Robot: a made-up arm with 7 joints.
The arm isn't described. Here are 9 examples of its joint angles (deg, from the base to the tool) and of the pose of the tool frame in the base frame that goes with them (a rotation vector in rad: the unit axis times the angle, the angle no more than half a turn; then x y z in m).
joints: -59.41 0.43 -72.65 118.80 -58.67 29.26 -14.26
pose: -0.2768 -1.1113 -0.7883 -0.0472 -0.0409 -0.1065
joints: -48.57 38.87 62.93 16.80 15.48 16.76 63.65
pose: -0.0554 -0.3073 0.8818 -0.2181 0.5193 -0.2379
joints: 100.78 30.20 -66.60 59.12 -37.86 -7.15 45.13
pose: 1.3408 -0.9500 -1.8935 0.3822 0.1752 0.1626
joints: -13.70 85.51 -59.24 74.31 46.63 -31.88 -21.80
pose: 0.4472 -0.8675 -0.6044 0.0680 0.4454 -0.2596
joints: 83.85 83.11 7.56 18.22 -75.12 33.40 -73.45
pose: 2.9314 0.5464 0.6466 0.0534 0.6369 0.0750
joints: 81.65 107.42 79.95 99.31 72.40 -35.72 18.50
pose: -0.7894 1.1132 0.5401 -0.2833 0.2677 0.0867
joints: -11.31 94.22 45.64 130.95 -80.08 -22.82 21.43
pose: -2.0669 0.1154 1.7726 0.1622 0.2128 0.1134
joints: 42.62 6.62 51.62 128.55 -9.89 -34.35 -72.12
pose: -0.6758 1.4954 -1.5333 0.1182 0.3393 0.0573
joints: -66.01 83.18 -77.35 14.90 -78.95 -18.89 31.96
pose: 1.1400 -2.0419 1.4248 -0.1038 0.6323 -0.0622
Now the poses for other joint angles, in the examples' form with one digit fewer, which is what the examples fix.
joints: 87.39 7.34 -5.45 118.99 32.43 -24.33 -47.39
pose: 1.036 2.269 -0.779 0.105 0.165 0.221
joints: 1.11 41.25 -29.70 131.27 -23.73 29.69 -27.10
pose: 0.818 -1.855 -0.692 0.171 0.134 -0.096
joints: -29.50 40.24 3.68 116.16 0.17 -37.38 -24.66
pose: 0.281 -2.230 -0.395 0.168 0.253 -0.175
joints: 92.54 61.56 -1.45 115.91 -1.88 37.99 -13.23
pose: 1.638 -2.603 0.496 0.045 0.264 0.235
